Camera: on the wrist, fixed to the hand. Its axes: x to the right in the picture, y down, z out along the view.
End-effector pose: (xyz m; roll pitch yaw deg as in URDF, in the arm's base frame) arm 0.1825 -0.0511 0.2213 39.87 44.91 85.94
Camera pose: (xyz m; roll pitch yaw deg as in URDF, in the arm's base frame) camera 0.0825 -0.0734 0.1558 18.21 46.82 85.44
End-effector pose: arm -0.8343 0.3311 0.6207 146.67 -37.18 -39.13
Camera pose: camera -0.8490 0.3893 0.7264 123.89 -37.38 -36.70
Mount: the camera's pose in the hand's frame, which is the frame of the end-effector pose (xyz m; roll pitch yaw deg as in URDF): 0.0255 0.0323 -0.1144 -21.32 1.25 -1.49
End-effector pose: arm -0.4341 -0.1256 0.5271 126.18 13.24 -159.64
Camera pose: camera -0.4520 -0.2104 0.6124 105.33 13.70 -157.70
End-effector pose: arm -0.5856 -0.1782 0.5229 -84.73 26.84 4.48
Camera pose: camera -0.5735 -0.2885 0.4733 -106.71 25.46 2.95
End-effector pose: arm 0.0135 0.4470 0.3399 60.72 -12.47 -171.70
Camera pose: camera -0.0004 0.3282 0.3183 39.34 -10.56 -171.33
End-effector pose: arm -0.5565 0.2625 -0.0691 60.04 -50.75 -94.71
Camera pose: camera -0.4448 0.2145 -0.0678 38.34 -48.83 -94.19
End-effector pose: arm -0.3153 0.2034 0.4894 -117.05 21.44 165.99
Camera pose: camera -0.3184 0.3243 0.5017 -138.52 19.54 165.53
